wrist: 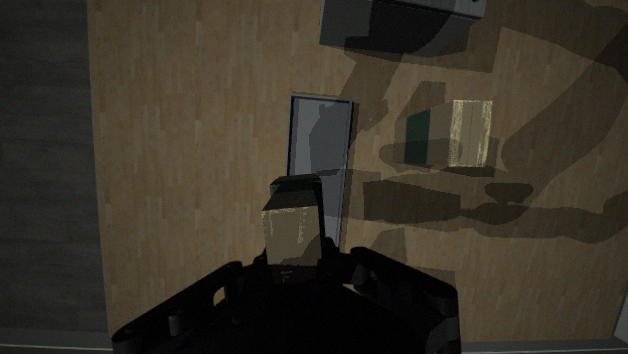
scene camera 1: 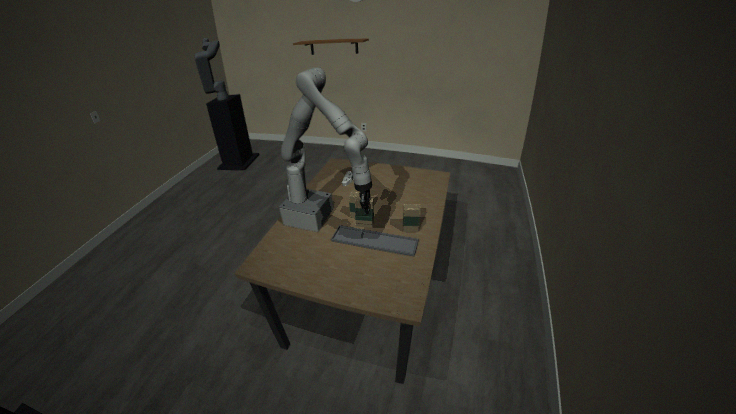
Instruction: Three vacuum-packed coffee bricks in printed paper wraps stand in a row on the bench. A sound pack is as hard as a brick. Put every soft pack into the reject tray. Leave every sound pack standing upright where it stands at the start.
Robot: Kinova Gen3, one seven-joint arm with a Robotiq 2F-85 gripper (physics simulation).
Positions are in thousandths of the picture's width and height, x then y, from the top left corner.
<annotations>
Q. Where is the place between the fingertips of the gripper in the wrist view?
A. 479,694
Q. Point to a grey reject tray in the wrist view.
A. At 506,363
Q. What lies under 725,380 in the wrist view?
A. A pack.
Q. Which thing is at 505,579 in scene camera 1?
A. A grey reject tray.
</annotations>
